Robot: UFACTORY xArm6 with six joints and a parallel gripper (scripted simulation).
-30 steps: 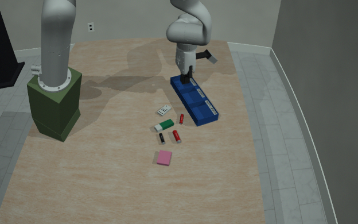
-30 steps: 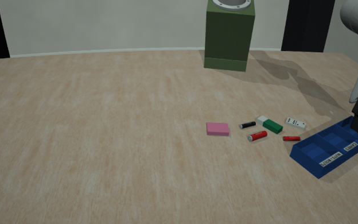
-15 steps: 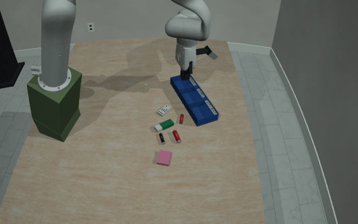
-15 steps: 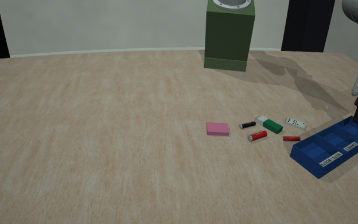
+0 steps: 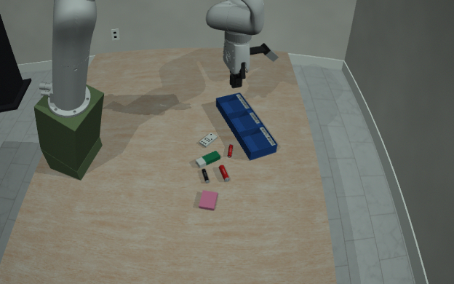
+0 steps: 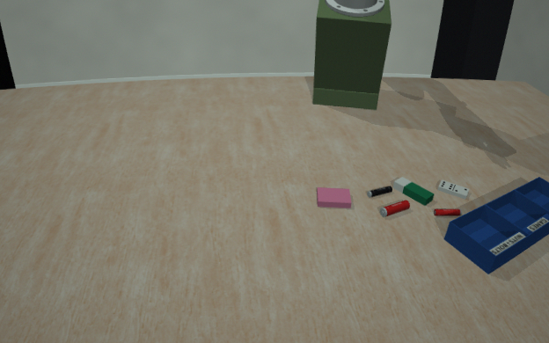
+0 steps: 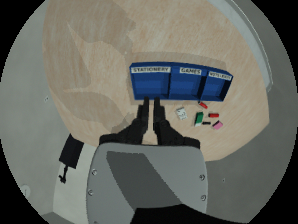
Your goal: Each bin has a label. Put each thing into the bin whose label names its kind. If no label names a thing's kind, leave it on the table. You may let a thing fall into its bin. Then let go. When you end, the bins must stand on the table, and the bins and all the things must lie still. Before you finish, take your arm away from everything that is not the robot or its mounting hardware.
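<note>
My gripper is now 10 cm past the white domino, 12 cm to the left of it and 12 cm above it. Also, from my hand: blue bin (2 cm ahead, 8 cm to the right, 11 cm below); green-and-white eraser (12 cm behind, 20 cm to the right, 11 cm below); thin red battery (4 cm behind, 17 cm to the right, 12 cm below).
</note>
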